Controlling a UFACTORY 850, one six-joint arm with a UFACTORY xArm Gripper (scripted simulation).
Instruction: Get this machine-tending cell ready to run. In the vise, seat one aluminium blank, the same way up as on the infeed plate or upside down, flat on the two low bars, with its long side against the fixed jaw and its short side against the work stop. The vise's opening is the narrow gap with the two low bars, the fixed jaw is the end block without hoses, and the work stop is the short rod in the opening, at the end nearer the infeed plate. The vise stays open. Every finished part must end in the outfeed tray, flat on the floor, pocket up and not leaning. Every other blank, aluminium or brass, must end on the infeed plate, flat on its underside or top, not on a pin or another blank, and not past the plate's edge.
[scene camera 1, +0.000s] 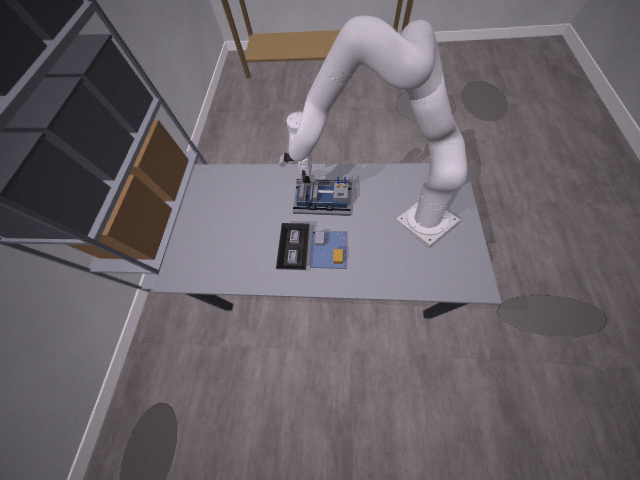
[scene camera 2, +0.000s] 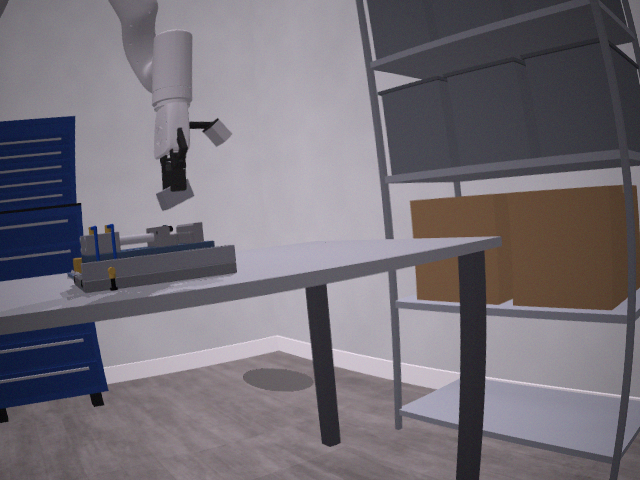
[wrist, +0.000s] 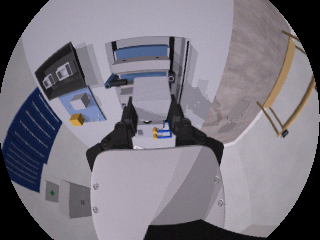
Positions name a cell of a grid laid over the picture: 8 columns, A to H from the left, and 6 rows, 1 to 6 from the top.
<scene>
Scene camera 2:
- my gripper: C3
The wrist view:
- my gripper: D3
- aluminium blank: D3
</scene>
